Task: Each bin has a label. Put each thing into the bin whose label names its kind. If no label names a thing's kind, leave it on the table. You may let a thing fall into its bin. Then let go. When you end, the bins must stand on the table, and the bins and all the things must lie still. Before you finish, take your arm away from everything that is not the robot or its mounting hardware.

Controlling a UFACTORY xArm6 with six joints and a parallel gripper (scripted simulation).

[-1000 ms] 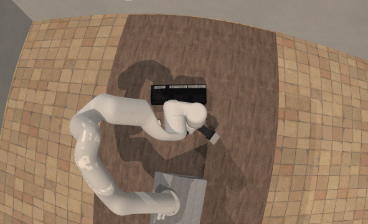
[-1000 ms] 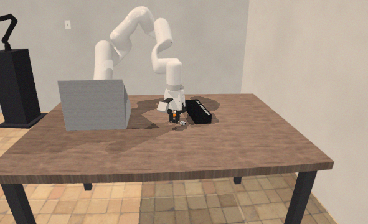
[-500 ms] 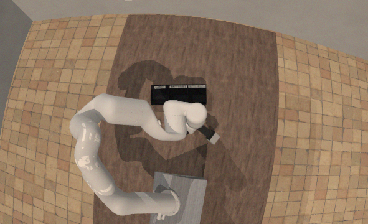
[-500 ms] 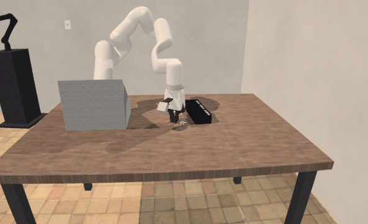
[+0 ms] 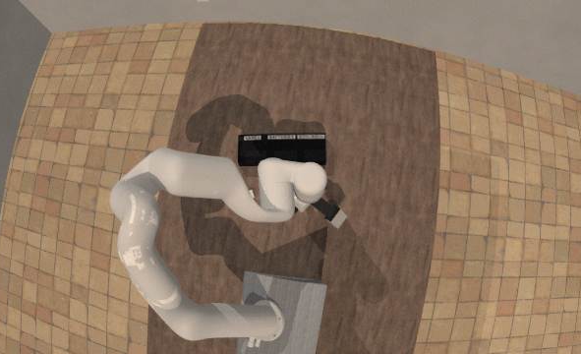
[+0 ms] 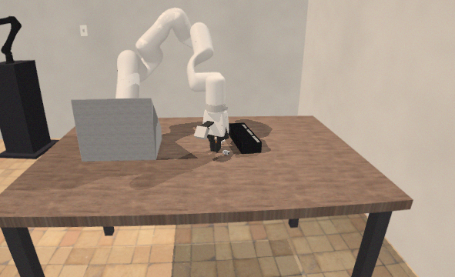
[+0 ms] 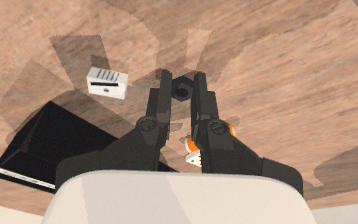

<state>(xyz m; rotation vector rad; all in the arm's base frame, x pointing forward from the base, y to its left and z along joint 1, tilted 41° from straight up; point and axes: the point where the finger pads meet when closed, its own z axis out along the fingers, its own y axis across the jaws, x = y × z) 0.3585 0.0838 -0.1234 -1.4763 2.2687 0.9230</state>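
Now: the orange battery 7 cm to the left of my hand and 2 cm below it. From my hand the other things lie so: white domino: 1 cm ahead, 12 cm to the left, 2 cm below; black nut: 2 cm below; eraser: 4 cm behind, 18 cm to the left, 2 cm below.
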